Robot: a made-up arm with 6 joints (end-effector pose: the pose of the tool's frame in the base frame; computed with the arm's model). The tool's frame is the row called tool.
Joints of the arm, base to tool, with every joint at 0 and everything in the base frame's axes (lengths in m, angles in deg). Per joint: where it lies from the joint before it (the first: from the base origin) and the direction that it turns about. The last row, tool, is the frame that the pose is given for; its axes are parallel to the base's.
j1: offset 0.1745 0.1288 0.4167 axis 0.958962 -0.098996 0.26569
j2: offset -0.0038 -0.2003 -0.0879 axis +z
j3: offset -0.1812 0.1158 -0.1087 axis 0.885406 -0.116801 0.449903
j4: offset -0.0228 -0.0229 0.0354 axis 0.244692 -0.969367 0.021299
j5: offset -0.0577 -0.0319 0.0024 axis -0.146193 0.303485 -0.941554
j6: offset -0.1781 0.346 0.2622 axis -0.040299 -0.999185 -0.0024
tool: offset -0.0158 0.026 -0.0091
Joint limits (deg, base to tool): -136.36..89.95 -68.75..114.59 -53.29..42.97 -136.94..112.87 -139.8..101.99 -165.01..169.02
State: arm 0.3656 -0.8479 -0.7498 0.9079 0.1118 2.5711
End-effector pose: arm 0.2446 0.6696 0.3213 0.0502 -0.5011 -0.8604 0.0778
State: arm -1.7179 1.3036 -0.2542 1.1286 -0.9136 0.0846
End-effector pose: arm -0.3773 -0.1398 1.1521 0.5643 -0.0933 0.1377 0.8087
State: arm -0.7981 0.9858 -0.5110 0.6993 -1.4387 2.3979
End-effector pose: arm -0.3417 -0.5551 0.7811 0.1166 0.7783 -0.3787 0.4871
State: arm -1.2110 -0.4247 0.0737 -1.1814 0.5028 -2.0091
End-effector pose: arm 0.3718 0.0667 0.1138 0.0719 -0.3631 -0.5383 0.7571
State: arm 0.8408 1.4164 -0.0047 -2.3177 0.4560 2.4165
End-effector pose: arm -0.2457 0.1388 -0.1466 0.3579 -0.0307 -0.5223 0.7734
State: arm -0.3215 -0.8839 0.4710 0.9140 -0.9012 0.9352
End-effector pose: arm -0.1383 0.3815 -0.1211 0.3720 -0.1934 -0.8891 0.1836
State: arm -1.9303 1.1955 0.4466 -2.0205 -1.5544 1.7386
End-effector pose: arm 0.3521 0.3282 0.4786 0.8561 -0.0811 0.4444 -0.2511
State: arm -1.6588 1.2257 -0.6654 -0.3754 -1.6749 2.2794
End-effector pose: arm -0.1908 0.5175 1.0426 0.8408 0.3329 -0.0322 0.4257
